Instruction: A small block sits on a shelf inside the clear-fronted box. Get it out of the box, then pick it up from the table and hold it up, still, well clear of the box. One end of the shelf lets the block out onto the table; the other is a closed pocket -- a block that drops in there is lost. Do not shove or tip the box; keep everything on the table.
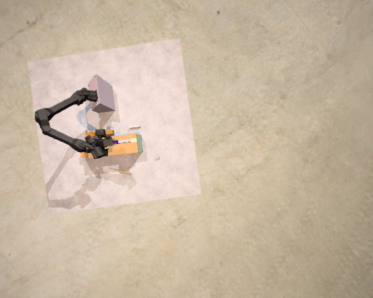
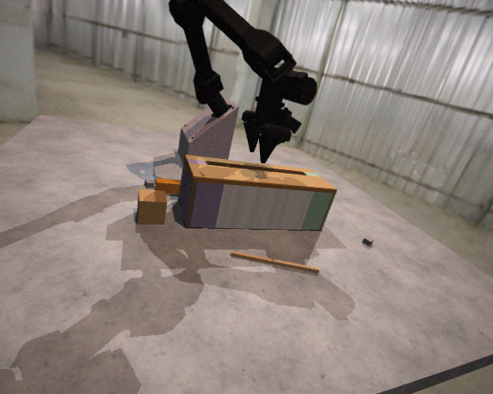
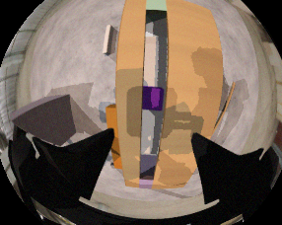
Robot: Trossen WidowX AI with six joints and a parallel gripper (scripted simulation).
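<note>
Right now my gripper tip is 1 cm past the clear-fronted box, 1 cm to the right of it and 10 cm above it. Also, from my gripper tip: orange bar: 11 cm behind, 11 cm to the right, 15 cm below; thin orange stick: 23 cm ahead, 3 cm to the right, 16 cm below; purple block: 2 cm to the left, 7 cm below.
</note>
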